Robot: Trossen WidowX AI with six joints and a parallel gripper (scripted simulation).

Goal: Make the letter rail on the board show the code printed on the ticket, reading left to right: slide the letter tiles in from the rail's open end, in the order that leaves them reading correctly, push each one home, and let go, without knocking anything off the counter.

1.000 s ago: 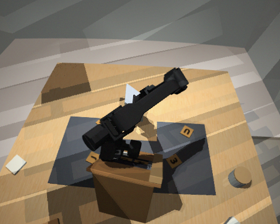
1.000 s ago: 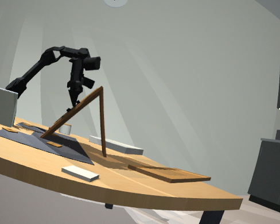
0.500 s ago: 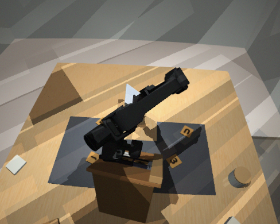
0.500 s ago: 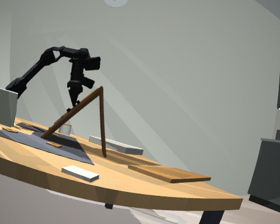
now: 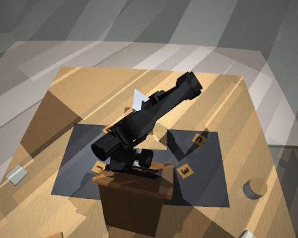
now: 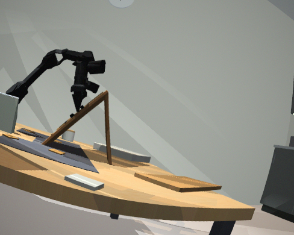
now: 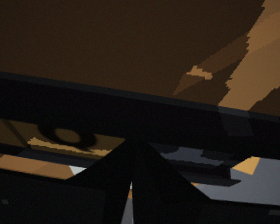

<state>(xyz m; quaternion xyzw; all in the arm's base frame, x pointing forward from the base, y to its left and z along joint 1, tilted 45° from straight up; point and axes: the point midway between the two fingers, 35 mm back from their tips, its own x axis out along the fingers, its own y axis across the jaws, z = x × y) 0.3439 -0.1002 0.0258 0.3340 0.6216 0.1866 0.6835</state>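
Right now the q tile is 30 mm to the left of my gripper tip and 10 mm ahead of it. Round my gripper tip: tile marked 4 (90 mm to the left, 20 mm ahead); dark mat (170 mm below, 140 mm behind, 50 mm to the left); white ticket (80 mm below, 50 mm behind, 20 mm to the left).
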